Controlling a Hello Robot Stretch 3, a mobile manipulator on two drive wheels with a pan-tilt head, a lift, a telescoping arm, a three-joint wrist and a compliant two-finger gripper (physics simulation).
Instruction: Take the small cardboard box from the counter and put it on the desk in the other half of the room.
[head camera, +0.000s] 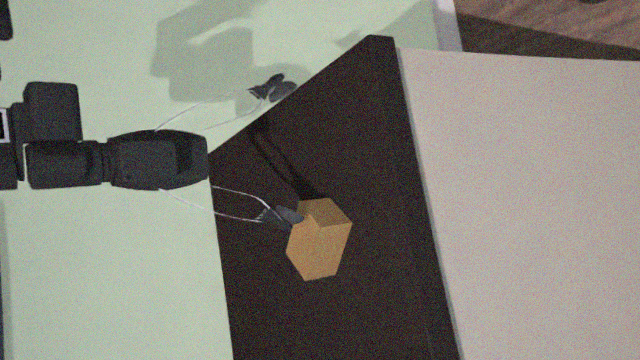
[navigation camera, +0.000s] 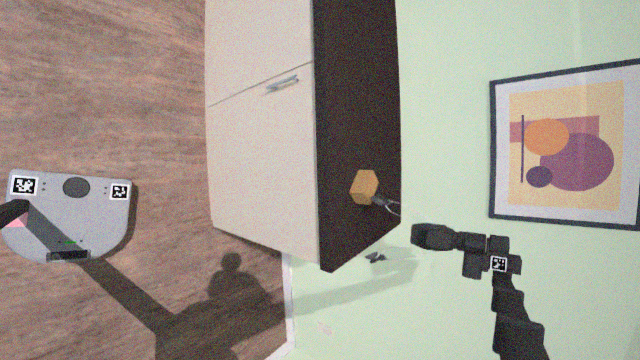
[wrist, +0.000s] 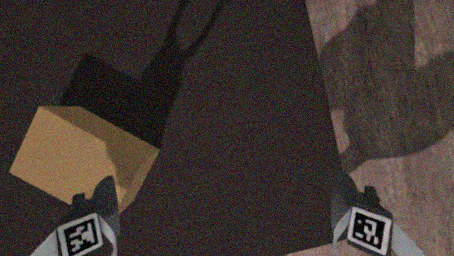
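Seen in the pictures: gripper, fingertip midpoint: (head camera: 298, 153) (navigation camera: 368, 227) (wrist: 225, 192); robot's base at its link origin: (navigation camera: 77, 186).
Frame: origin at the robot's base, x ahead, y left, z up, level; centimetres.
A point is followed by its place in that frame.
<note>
The small cardboard box (head camera: 320, 247) @(z 95.2, x 10.4, y -59.3 cm) (navigation camera: 364, 187) @(z 95.5, x 9.3, y -58.6 cm) (wrist: 60, 156) @(z 96.0, x 10.7, y -63.4 cm) is tan and sits on the dark top of the counter (head camera: 370, 130) @(z 91.0, x -4.1, y -52.4 cm) (navigation camera: 355, 95) @(z 91.0, x 38.0, y -57.3 cm) (wrist: 245, 110) @(z 91.0, x -4.5, y -65.9 cm), near its end. My gripper (head camera: 279, 153) @(z 97.1, x -2.1, y -60.0 cm) (navigation camera: 380, 228) @(z 97.1, x -2.1, y -60.0 cm) (wrist: 225, 192) @(z 97.1, x -2.1, y -60.0 cm) is open with its fingers wide apart and nothing between them. One finger overlaps the box's near corner in all three views; whether it touches the box I cannot tell. The other finger appears past the counter's end edge in the head and navigation views. In the wrist view the box lies mostly to the left of the fingers. The desk does not show.
The counter's pale front (head camera: 530, 200) @(z 65.2, x 6.9, y -49.7 cm) (navigation camera: 260, 165) @(z 58.8, x 14.8, y -48.3 cm) has a handle (navigation camera: 282, 84). A pale green wall (head camera: 110, 275) @(z 112.0, x 17.5, y -107.9 cm) (navigation camera: 445, 100) @(z 111.0, x 51.8, y -101.5 cm) with a framed picture (navigation camera: 565, 145) @(z 151.0, x 29.9, y -103.3 cm) stands behind the counter. My grey base (navigation camera: 100, 215) @(z 16.0, x -9.4, y -7.9 cm) is on the wooden floor (navigation camera: 100, 100) @(z 0.0, x 37.2, y -2.6 cm) (wrist: 430, 200) @(z 0.0, x -108.3, y -9.5 cm).
</note>
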